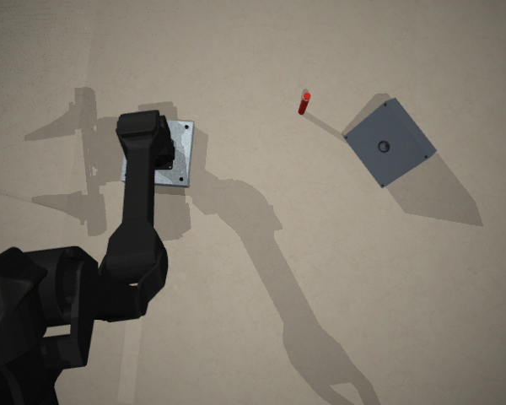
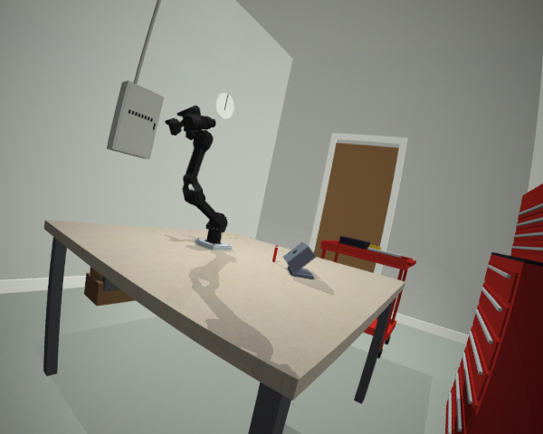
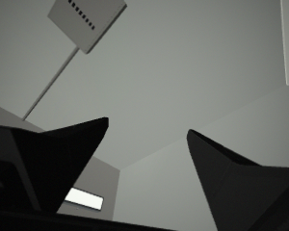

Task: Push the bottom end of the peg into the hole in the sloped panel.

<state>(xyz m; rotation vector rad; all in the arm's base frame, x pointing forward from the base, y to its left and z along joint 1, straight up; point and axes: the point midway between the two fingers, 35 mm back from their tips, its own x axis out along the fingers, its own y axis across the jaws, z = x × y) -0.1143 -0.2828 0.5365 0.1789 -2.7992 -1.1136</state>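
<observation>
The red peg lies 50 cm below my gripper tip, 45 cm ahead of it and 39 cm to the left of it. From my gripper tip the other things lie so: sloped panel: 61 cm ahead, 49 cm below, 30 cm to the left.
</observation>
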